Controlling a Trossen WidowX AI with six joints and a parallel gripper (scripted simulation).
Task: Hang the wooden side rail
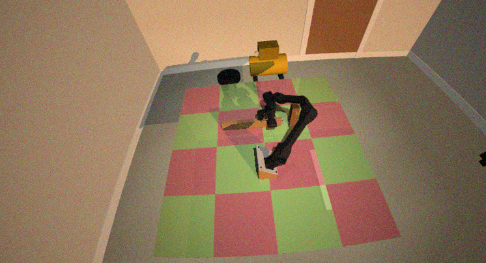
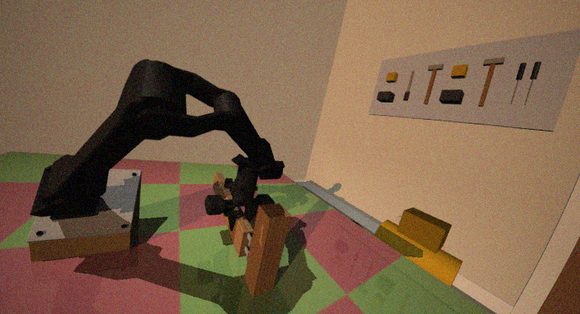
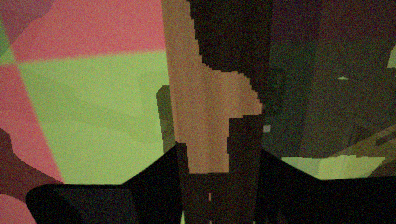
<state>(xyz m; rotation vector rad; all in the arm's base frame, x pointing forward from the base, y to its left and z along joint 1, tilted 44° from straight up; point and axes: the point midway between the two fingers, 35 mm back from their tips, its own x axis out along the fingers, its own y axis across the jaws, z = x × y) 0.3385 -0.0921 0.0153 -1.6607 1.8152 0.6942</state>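
Now: gripper tip 160 mm to the left of the headboard post and 60 mm below it.
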